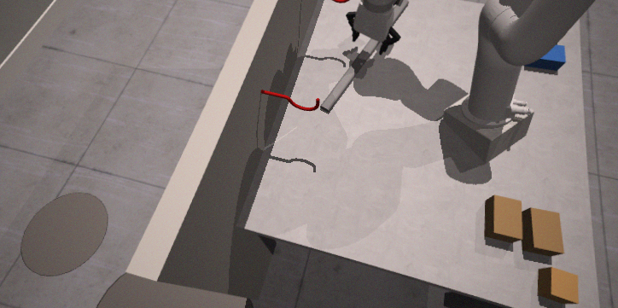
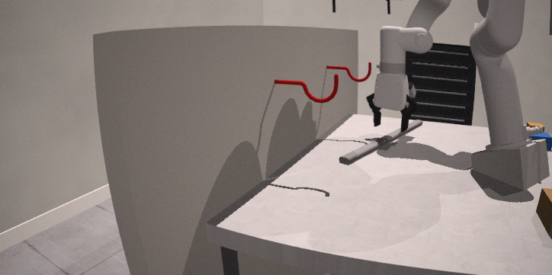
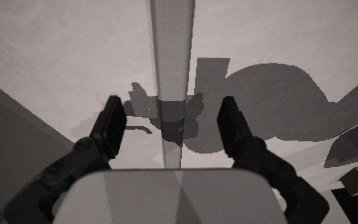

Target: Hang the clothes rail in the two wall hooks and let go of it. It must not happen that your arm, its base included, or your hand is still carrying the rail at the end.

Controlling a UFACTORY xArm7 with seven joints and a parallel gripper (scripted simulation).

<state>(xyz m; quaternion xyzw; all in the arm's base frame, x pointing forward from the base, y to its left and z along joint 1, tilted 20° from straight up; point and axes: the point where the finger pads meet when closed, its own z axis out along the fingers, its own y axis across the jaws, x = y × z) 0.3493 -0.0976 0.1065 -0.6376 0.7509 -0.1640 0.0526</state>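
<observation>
Now: the grey clothes rail 40 mm below my hand. The rest, counted from my hand: grey wall panel 260 mm below, 210 mm ahead, 190 mm to the left; blue block 480 mm behind, 160 mm to the right, 20 mm below.
</observation>
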